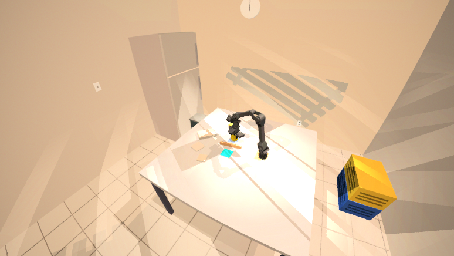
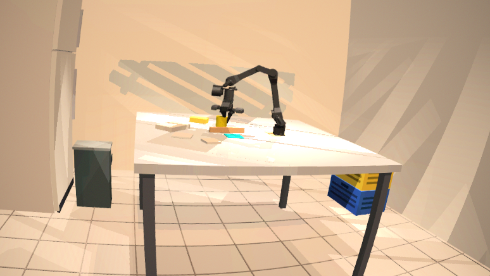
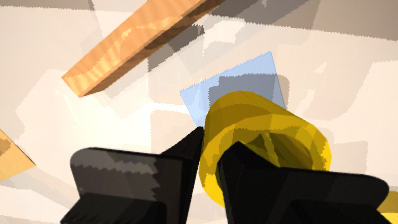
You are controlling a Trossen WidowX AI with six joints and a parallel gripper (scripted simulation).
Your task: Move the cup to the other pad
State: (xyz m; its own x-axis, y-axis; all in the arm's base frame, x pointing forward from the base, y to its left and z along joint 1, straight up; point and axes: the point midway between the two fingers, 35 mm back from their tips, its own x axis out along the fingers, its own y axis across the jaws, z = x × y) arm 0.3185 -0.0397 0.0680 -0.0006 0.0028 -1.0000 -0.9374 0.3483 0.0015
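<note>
Now: the wooden block 9 cm to the left of my gripper tip and 3 cm below it. From my gripper tip the other things lie so: yellow block 19 cm to the right, 16 cm ahead, 2 cm below; then yellow cup 2 cm ahead, 1 cm to the right.
</note>
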